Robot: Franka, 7 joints.
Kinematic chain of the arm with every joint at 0, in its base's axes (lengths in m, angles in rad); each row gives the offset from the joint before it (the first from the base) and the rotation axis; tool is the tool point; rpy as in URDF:
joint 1: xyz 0 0 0.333 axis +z
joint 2: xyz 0 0 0 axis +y
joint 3: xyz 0 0 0.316 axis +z
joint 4: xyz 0.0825 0 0 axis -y
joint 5: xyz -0.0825 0 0.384 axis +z
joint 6: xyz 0 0 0 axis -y
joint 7: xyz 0.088 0 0 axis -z
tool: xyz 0 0 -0.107 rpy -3.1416 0 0
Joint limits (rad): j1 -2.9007..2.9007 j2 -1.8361..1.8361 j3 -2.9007..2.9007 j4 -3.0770..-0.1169 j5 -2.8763..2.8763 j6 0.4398..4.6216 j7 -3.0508..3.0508
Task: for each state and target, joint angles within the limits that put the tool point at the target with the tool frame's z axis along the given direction. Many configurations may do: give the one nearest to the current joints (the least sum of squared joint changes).
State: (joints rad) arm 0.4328 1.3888 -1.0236 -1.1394 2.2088 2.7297 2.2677
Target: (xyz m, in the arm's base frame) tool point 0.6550 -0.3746 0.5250 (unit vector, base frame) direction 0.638 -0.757 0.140
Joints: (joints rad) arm 0.1272 1.3272 -1.4735 -0.9293 2.0969 3.2425 2.2677
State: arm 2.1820 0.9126 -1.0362 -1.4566 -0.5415 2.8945 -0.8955
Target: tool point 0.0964 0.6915 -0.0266 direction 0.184 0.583 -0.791
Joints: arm 1.5758 1.3833 -0.3223 -1.2910 -0.5744 3.3328 -0.8955
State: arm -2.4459 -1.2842 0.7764 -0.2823 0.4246 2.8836 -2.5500
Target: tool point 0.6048 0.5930 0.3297 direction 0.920 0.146 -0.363
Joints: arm -2.2961 -1.5956 1.3038 -0.1194 0.8982 2.4662 -2.5500
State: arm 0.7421 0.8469 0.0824 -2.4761 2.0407 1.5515 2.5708
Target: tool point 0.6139 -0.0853 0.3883 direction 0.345 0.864 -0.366
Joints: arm 0.2824 0.3281 -0.6125 -1.8819 1.4506 1.7334 2.5708
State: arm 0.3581 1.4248 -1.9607 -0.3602 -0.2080 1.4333 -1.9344
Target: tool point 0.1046 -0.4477 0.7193 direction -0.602 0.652 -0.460
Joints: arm -0.3156 1.0767 -2.0286 -1.2266 -0.2182 0.8158 -1.9344
